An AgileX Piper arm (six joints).
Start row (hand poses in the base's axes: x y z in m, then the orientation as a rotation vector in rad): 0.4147, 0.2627, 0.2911, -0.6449, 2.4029, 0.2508
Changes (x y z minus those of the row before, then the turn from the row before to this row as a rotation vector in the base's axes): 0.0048, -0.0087, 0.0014, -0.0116, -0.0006, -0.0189; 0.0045, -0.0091, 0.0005, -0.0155, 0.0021, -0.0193; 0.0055, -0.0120, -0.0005, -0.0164, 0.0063, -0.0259; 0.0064, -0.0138, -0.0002, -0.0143, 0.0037, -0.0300; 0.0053, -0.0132, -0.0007, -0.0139, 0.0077, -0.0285; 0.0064, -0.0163, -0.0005, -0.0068, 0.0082, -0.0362; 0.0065, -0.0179, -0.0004, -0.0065, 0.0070, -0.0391; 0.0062, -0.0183, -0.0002, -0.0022, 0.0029, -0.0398; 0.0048, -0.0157, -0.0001, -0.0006, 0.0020, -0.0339; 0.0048, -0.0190, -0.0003, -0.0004, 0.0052, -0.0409; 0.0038, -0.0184, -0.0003, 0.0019, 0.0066, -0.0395; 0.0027, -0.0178, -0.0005, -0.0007, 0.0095, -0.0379; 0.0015, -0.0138, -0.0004, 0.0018, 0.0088, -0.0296; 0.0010, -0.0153, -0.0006, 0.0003, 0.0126, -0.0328; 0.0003, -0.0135, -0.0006, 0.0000, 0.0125, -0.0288; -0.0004, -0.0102, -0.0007, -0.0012, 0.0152, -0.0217; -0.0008, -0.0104, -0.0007, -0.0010, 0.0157, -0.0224; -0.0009, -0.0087, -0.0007, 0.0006, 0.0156, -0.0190; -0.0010, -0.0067, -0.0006, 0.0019, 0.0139, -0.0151; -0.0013, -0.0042, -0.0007, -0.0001, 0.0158, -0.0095; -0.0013, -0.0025, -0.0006, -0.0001, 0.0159, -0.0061; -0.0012, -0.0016, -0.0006, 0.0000, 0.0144, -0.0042; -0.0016, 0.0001, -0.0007, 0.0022, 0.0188, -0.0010
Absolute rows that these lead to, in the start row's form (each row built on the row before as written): 0.4195, 0.2540, 0.2925, -0.6271, 2.4104, 0.2288; 0.4240, 0.2449, 0.2930, -0.6106, 2.4213, 0.2030; 0.4295, 0.2329, 0.2925, -0.5864, 2.4378, 0.1747; 0.4359, 0.2191, 0.2923, -0.5559, 2.4519, 0.1463; 0.4412, 0.2059, 0.2916, -0.5271, 2.4689, 0.1201; 0.4476, 0.1896, 0.2911, -0.4855, 2.4863, 0.0995; 0.4541, 0.1717, 0.2907, -0.4397, 2.5024, 0.0777; 0.4603, 0.1534, 0.2905, -0.3908, 2.5132, 0.0600; 0.4651, 0.1377, 0.2904, -0.3484, 2.5211, 0.0464; 0.4699, 0.1187, 0.2901, -0.2971, 2.5325, 0.0308; 0.4737, 0.1003, 0.2898, -0.2465, 2.5440, 0.0189; 0.4764, 0.0825, 0.2893, -0.1989, 2.5576, 0.0046; 0.4779, 0.0687, 0.2889, -0.1607, 2.5690, -0.0035; 0.4789, 0.0534, 0.2883, -0.1188, 2.5839, -0.0145; 0.4792, 0.0399, 0.2877, -0.0819, 2.5980, -0.0244; 0.4788, 0.0297, 0.2870, -0.0545, 2.6141, -0.0333; 0.4780, 0.0193, 0.2863, -0.0259, 2.6304, -0.0422; 0.4771, 0.0106, 0.2856, -0.0010, 2.6464, -0.0479; 0.4761, 0.0039, 0.2850, 0.0194, 2.6605, -0.0506; 0.4748, -0.0003, 0.2843, 0.0317, 2.6763, -0.0542; 0.4735, -0.0028, 0.2837, 0.0396, 2.6922, -0.0567; 0.4723, -0.0044, 0.2831, 0.0450, 2.7066, -0.0585; 0.4707, -0.0043, 0.2824, 0.0467, 2.7255, -0.0565
